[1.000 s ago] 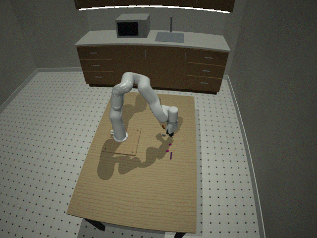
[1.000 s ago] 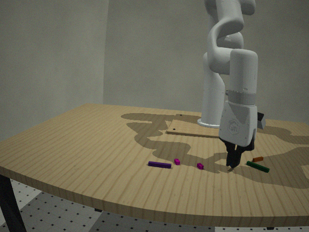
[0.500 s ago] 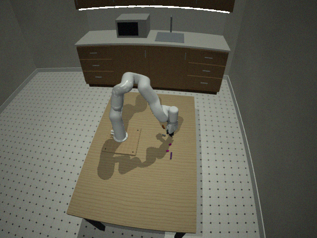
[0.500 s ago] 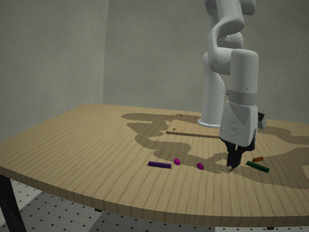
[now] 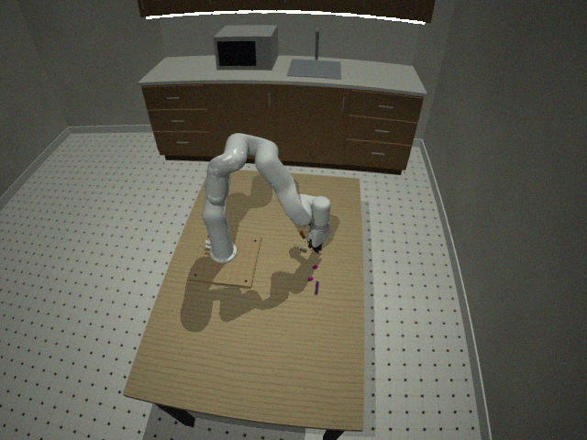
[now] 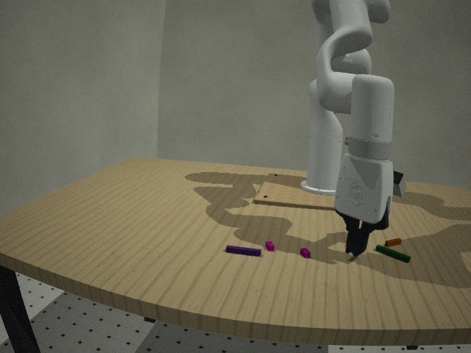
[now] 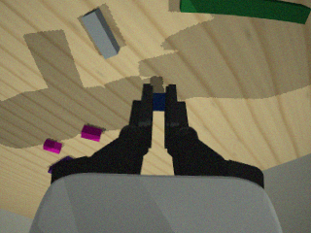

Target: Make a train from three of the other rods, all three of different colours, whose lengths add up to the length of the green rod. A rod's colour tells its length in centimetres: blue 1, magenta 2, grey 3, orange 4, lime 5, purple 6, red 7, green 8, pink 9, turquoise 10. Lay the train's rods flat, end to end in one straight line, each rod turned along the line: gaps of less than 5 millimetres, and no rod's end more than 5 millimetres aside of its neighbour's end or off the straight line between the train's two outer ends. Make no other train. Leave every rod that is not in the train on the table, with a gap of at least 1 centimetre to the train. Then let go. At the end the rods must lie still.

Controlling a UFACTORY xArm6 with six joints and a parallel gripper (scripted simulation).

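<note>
My hand is 60 mm past the grey rod, 30 mm above it and 10 mm to the left of it. Also, from my hand: green rod (80 mm to the left, 30 mm below, 30 mm behind); then blue rod (20 mm below); then orange rod (90 mm behind, 80 mm to the left, 30 mm below).
</note>
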